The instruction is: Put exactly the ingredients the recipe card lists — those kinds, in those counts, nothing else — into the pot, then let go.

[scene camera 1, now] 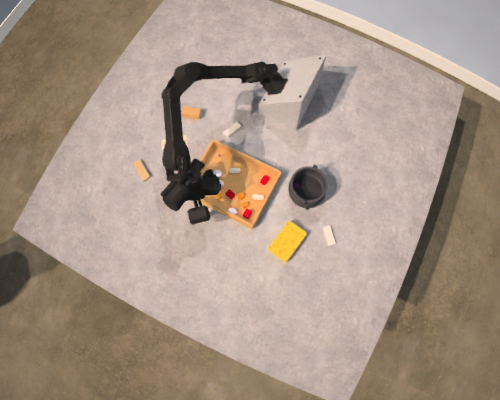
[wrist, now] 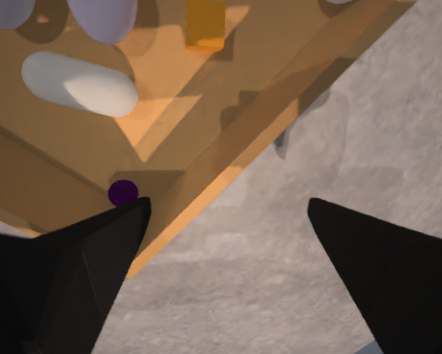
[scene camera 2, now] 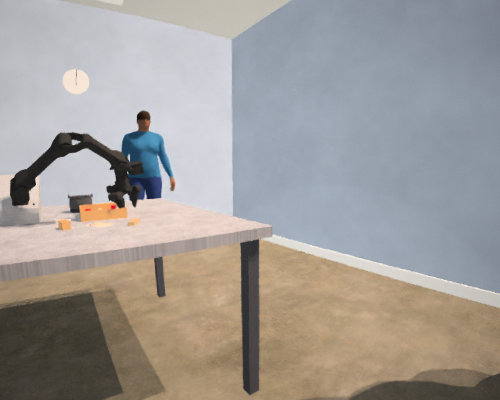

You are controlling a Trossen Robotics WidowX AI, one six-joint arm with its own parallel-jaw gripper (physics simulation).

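Where they show: gripper, fingertip midpoint: (scene camera 1: 194, 205) (wrist: 230, 205) (scene camera 2: 129, 210); arm's base at its link origin: (scene camera 1: 278, 87) (scene camera 2: 20, 199).
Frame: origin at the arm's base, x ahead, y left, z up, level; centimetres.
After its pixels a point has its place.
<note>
My gripper (scene camera 1: 210, 184) (scene camera 2: 127, 204) {z -7.8, x 46.8, y -6.4 cm} (wrist: 230, 205) {z -7.8, x 46.8, y -6.4 cm} is open and empty above a corner of the orange tray (scene camera 1: 267, 201) {z -6.9, x 35.6, y 13.3 cm} (scene camera 2: 90, 215) {z -7.9, x 28.7, y -11.7 cm} (wrist: 200, 202) {z -5.8, x 44.4, y -6.5 cm}. In the wrist view its left fingertip is beside a small purple ball (wrist: 123, 192) {z -8.4, x 42.1, y -9.6 cm}; its right fingertip is over the table outside the tray. The tray holds a white capsule (scene camera 1: 234, 170) (wrist: 80, 84), lavender ovals (scene camera 1: 233, 211) (wrist: 107, 17), orange cubes (scene camera 1: 241, 196) (wrist: 205, 25), red cubes (scene camera 1: 264, 180) {z -7.8, x 29.4, y 9.6 cm} and a cream piece (scene camera 1: 258, 197) {z -8.1, x 35.3, y 10.3 cm}. The black pot (scene camera 1: 308, 187) {z -8.1, x 25.0, y 23.2 cm} (scene camera 2: 81, 203) {z -5.3, x 26.2, y 17.1 cm} has a small purple spot inside. A pale flat card (scene camera 2: 100, 225) {z -10.2, x 31.3, y -25.9 cm} is unreadable.
A yellow sponge (scene camera 1: 288, 241) {z -7.4, x 44.0, y 25.1 cm} and a white block (scene camera 1: 328, 235) {z -9.1, x 36.2, y 35.7 cm} lie near the pot. Orange blocks (scene camera 1: 191, 112) (scene camera 2: 133, 221) and a pale block (scene camera 1: 232, 130) {z -9.2, x 17.7, y -8.3 cm} lie around the tray. A grey box (scene camera 1: 307, 82) {z 9.4, x -0.6, y 9.4 cm} stands by the arm's base. A person (scene camera 2: 145, 155) stands beyond the table.
</note>
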